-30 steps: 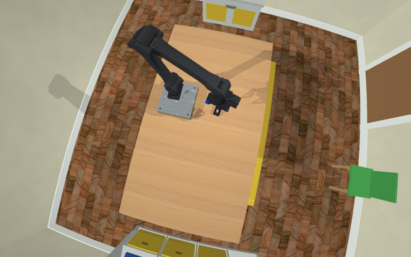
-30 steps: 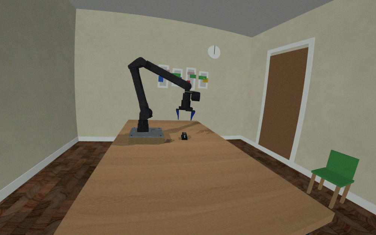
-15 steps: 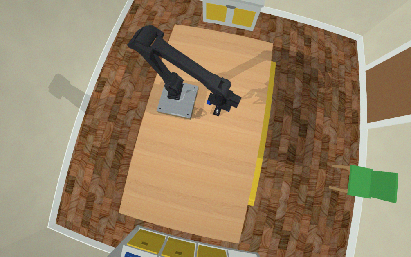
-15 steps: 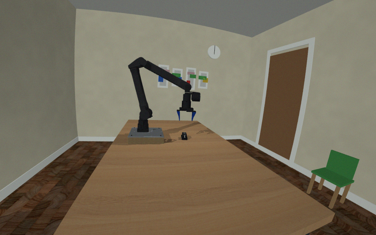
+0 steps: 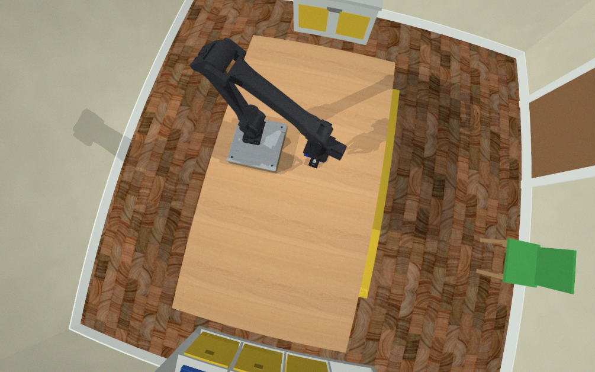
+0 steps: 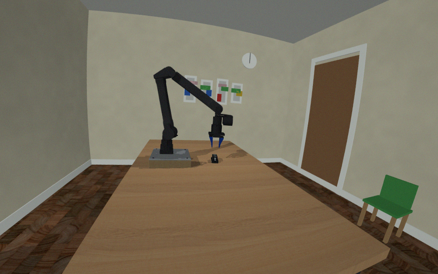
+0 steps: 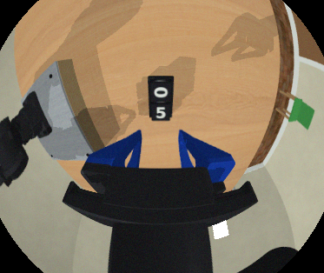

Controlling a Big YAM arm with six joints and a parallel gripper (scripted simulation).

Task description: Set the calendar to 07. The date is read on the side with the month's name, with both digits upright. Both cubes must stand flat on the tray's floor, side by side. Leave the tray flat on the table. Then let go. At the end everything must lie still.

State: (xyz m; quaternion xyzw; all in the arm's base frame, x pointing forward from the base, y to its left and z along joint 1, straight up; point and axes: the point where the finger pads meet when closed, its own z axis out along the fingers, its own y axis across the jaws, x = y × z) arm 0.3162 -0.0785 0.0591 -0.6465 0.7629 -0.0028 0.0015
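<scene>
My gripper is now 10 mm short of the black cube, 30 mm to the right of it and 80 mm above it. Round my hand: black tray (20 mm to the left, 100 mm below).
</scene>
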